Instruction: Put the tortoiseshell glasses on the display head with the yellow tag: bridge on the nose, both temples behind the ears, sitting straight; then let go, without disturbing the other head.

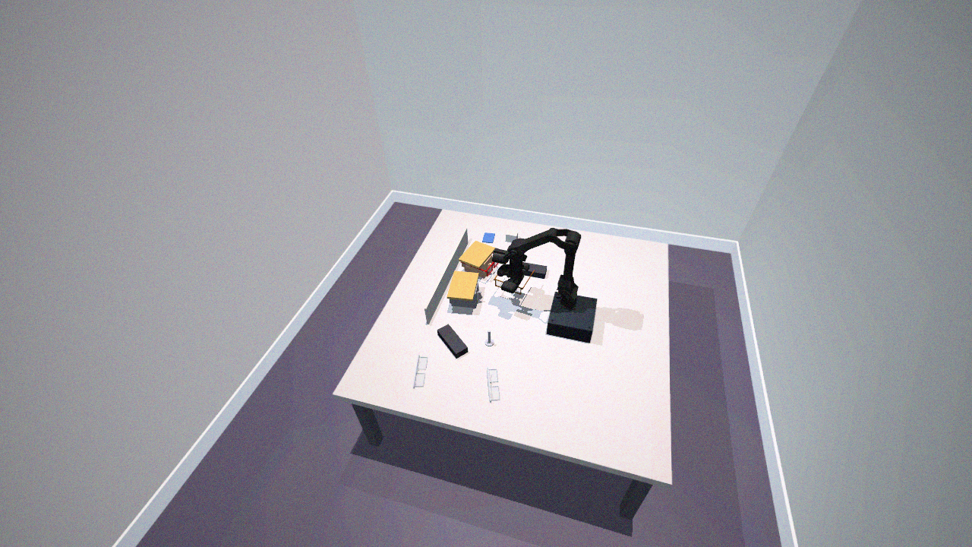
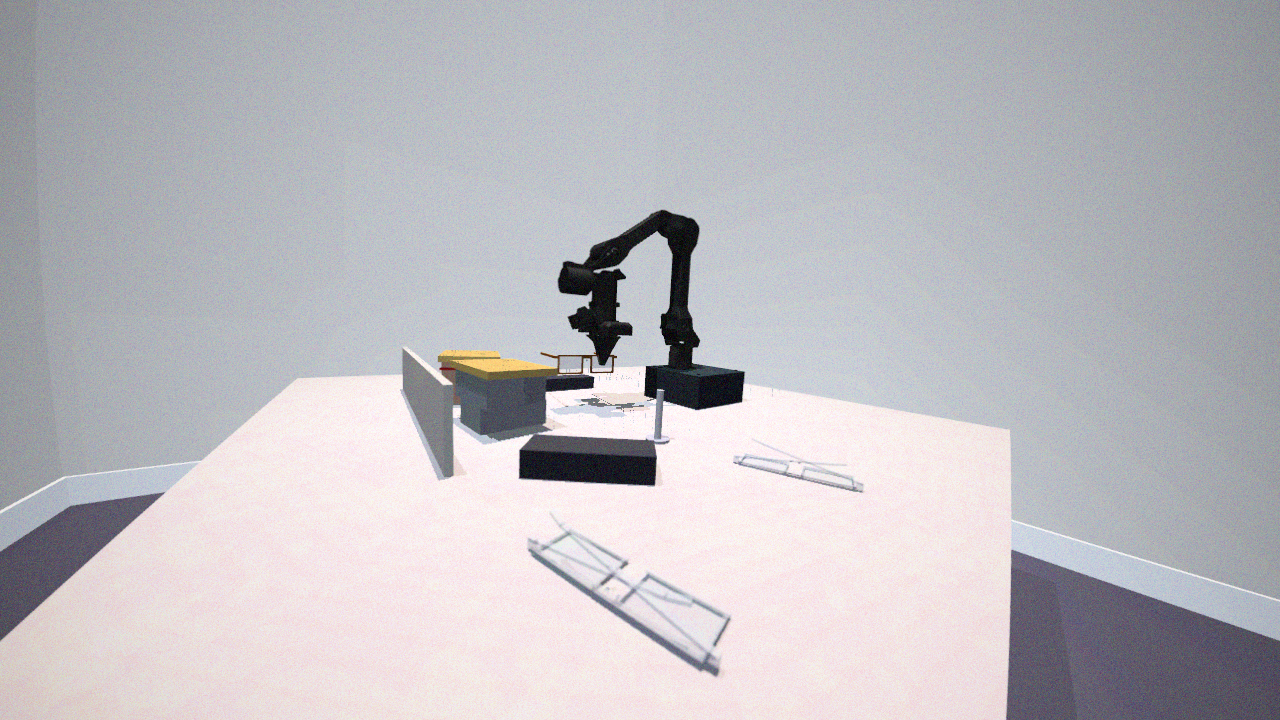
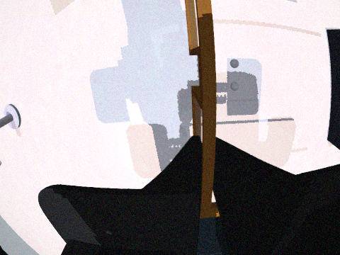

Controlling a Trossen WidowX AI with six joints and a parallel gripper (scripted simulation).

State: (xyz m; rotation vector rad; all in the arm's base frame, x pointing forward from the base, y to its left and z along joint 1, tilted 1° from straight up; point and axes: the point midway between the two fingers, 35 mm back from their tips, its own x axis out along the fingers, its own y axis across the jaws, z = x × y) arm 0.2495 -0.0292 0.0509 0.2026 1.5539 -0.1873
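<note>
Right now my gripper tip is 220 mm short of the grey display head, 40 mm above it and 30 mm to the right of it. Round my gripper tip: blue tag 450 mm to the right, 230 mm ahead, 90 mm below; then grey wall panel 350 mm ahead, 90 mm to the right, 40 mm below; then thin post 250 mm to the left, 70 mm below, 70 mm ahead.
</note>
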